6 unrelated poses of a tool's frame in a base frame.
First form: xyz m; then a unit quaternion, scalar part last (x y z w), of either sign.
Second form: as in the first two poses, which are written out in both.
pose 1, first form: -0.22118 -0.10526 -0.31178 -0.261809 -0.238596 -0.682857 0.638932
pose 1, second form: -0.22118 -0.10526 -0.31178 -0.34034 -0.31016 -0.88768 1.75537
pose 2, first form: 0.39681 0.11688 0.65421 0.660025 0.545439 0.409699 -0.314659
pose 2, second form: 0.39681 0.11688 0.65421 -0.69535 -0.57463 -0.43162 2.50140
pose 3, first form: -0.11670 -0.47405 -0.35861 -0.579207 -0.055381 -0.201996 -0.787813
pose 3, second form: -0.11670 -0.47405 -0.35861 0.94040 0.08992 0.32796 1.32709
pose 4, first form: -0.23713 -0.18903 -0.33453 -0.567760 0.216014 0.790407 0.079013
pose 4, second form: -0.23713 -0.18903 -0.33453 -0.56954 0.21669 0.79289 2.98340
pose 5, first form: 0.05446 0.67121 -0.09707 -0.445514 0.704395 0.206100 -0.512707
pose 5, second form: 0.05446 0.67121 -0.09707 0.51891 -0.82043 -0.24005 2.06492
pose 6, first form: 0.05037 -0.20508 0.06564 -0.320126 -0.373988 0.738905 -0.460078
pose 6, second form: 0.05037 -0.20508 0.06564 0.36055 0.42122 -0.83221 2.18543
